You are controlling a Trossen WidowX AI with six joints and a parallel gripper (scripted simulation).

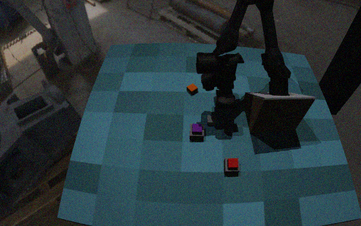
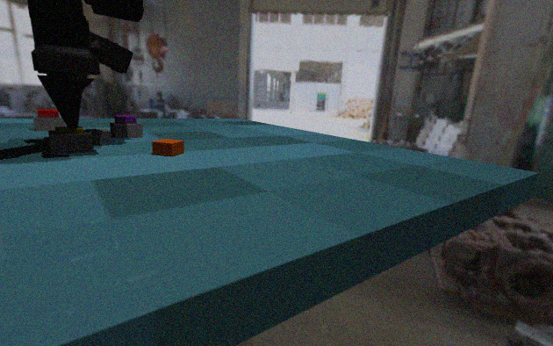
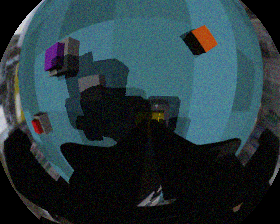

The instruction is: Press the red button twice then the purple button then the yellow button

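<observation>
Right now my gripper tip is 10 mm above the yellow button. The rest, counted from my gripper tip: orange block (110 mm ahead, 70 mm to the right, 20 mm below); then purple button (90 mm ahead, 130 mm to the left); then grey block (40 mm ahead, 70 mm to the left, 20 mm below).
</observation>
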